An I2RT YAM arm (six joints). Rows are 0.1 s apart.
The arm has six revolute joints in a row. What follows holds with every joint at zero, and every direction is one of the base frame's. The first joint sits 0.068 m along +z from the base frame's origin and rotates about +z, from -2.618 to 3.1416 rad. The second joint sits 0.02 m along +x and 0.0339 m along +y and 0.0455 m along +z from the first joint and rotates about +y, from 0 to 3.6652 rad. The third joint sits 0.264 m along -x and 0.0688 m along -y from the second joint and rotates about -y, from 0 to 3.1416 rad. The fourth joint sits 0.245 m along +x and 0.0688 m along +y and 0.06 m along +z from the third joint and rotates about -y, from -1.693 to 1.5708 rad. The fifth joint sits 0.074 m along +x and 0.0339 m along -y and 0.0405 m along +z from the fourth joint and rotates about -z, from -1.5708 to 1.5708 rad. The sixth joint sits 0.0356 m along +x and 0.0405 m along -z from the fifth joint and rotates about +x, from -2.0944 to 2.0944 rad. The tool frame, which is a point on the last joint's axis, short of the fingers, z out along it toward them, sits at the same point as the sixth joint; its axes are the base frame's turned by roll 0, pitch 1.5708 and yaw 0 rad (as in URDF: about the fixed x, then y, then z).
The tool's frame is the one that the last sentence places.
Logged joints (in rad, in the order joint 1, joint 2, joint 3, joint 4, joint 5, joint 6), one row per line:
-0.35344, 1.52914, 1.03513, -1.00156, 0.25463, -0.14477
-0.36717, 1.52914, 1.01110, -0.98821, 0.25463, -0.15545
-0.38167, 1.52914, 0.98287, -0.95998, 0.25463, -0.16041
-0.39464, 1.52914, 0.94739, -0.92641, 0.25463, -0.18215
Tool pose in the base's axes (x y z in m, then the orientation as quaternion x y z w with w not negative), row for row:
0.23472, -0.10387, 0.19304, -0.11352, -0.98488, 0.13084, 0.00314
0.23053, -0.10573, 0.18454, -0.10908, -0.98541, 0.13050, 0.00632
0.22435, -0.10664, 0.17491, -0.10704, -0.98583, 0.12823, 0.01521
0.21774, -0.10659, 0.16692, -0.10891, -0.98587, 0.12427, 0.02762
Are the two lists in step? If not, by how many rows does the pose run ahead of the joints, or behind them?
The pose runs 2 rows ahead of the joints: the pose in row i belongs to the joints in row i + 2.
